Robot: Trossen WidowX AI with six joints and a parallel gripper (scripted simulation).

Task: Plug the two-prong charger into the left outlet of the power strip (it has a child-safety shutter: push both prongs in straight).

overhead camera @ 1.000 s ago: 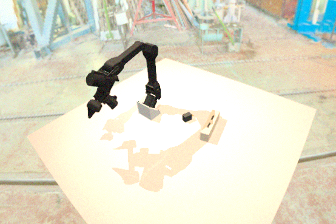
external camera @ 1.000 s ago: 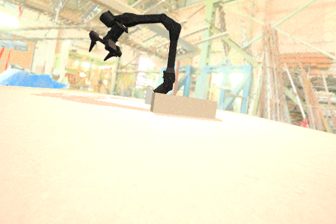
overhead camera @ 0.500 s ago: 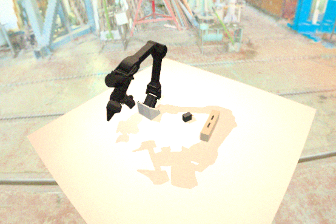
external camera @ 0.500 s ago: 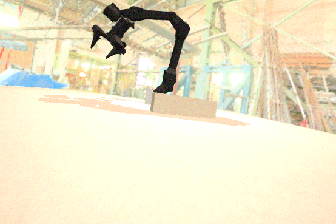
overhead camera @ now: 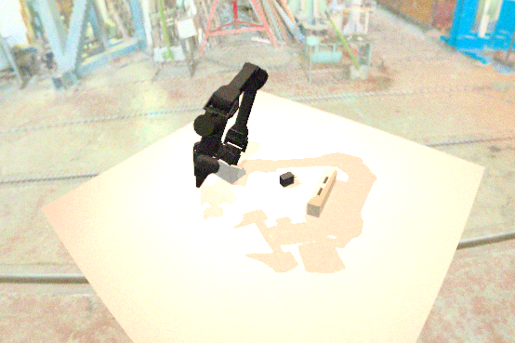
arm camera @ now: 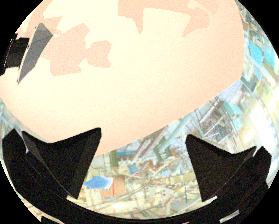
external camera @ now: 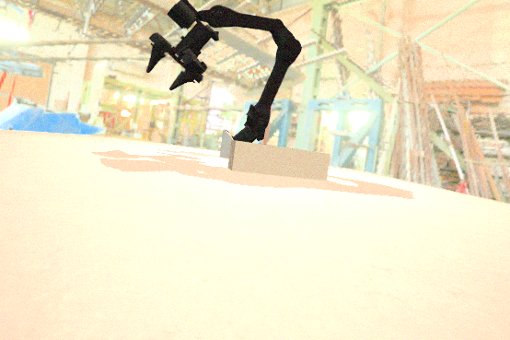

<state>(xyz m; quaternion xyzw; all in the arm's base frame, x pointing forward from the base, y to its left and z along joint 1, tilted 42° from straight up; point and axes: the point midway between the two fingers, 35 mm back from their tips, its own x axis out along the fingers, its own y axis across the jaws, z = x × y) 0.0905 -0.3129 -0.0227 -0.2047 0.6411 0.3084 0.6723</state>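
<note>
My gripper tip is now 140 mm short of the dark charger, 330 mm to the right of it and 180 mm above it.
</note>
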